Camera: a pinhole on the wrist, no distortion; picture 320 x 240 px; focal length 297.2 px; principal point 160.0 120.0 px. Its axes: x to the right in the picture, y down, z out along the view. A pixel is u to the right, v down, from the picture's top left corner.
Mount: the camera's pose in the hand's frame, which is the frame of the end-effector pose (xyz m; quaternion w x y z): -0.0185 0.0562 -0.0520 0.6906 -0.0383 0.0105 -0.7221
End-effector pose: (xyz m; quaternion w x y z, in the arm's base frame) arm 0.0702 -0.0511 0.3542 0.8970 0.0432 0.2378 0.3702
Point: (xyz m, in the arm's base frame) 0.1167 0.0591 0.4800
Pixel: 130 206
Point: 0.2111 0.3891 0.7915
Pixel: 20 215
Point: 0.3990 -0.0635 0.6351
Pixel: 306 173
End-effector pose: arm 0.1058 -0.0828 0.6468 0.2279 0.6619 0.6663 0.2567
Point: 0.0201 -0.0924 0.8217
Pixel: behind the camera
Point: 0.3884 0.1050 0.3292
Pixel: 195 215
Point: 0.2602 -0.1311 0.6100
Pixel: 110 39
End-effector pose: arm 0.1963 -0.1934 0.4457 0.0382 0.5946 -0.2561 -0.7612
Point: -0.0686 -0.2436 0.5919
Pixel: 60 79
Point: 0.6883 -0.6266 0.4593
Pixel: behind the camera
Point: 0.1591 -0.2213 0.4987
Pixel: 173 73
